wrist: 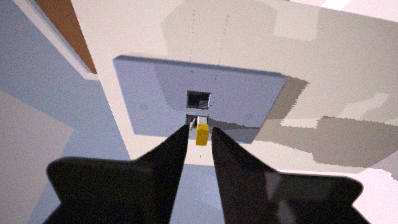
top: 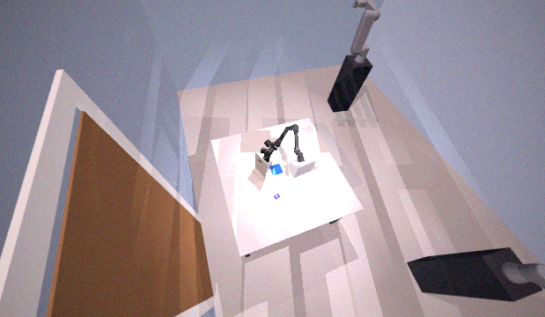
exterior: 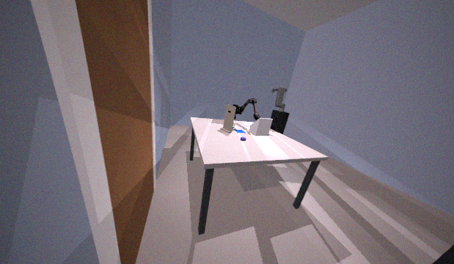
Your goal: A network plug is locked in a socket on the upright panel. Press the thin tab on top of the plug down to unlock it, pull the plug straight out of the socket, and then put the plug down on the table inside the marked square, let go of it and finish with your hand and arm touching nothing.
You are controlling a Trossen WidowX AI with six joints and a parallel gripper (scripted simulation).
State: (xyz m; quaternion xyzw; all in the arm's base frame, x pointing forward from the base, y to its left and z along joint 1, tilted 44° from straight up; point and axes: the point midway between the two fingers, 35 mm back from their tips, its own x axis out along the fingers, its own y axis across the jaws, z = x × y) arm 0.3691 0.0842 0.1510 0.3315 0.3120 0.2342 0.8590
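Now: the blue square 160 mm behind my gripper tip and 240 mm below it. Round my gripper tip: network plug: 10 mm ahead; beige panel: 30 mm ahead, 90 mm below.
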